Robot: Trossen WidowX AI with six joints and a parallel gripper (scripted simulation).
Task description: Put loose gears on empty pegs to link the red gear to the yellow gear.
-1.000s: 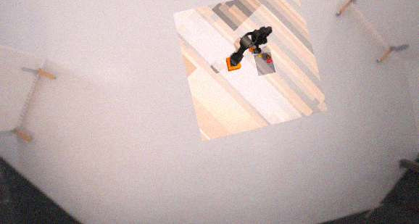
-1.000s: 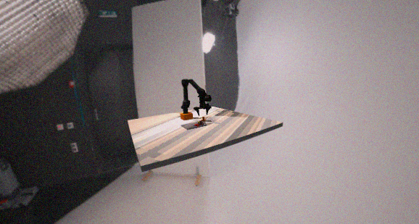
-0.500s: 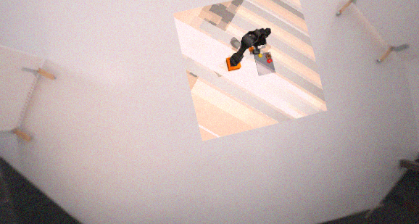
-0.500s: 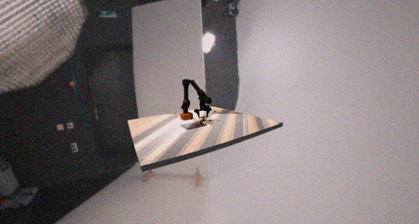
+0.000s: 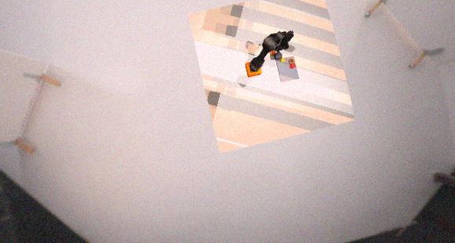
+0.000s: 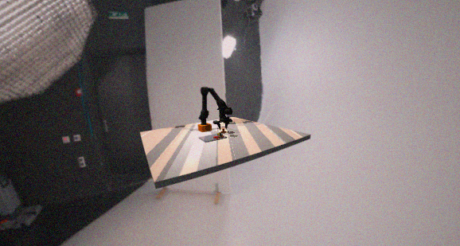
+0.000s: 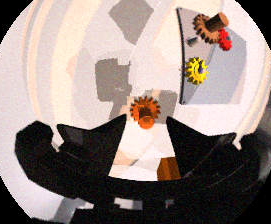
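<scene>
Right now my gripper tip is 80 mm short of the yellow gear, 70 mm to the left of it and 10 mm above it. Also, from my gripper tip: red arrow (180 mm ahead, 120 mm to the right, 20 mm below); brown gear (160 mm ahead, 90 mm to the right); orange gear (10 mm below).
</scene>
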